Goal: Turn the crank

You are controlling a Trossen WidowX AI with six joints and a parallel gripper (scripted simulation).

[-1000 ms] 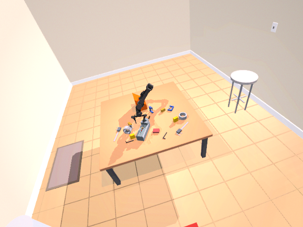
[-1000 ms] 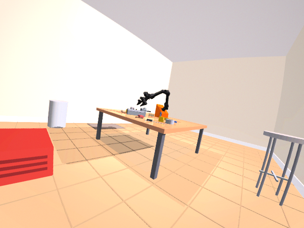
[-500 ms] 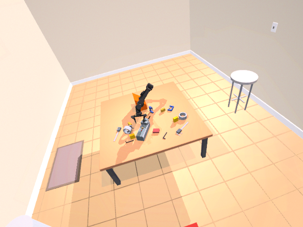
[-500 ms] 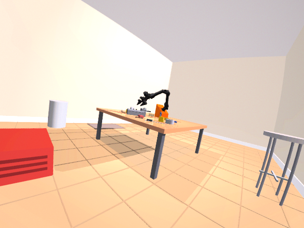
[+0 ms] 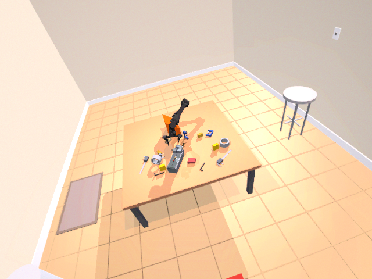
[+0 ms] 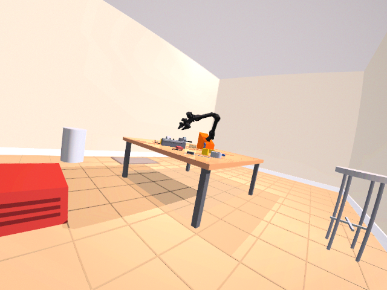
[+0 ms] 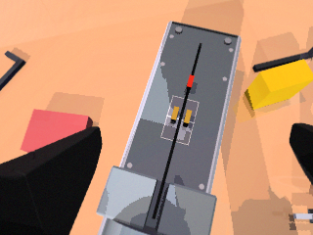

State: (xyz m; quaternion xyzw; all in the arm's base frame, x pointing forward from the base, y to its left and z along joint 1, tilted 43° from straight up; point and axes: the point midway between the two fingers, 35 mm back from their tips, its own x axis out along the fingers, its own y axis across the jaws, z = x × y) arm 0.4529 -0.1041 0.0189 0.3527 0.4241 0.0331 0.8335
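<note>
The dark crank handle is 10 cm behind my gripper tip, 10 cm to the left of it and 12 cm below it. Also, from my gripper tip: red pointer 8 cm ahead, 4 cm to the right, 12 cm below; then red block 9 cm ahead, 13 cm to the left, 19 cm below.
</note>
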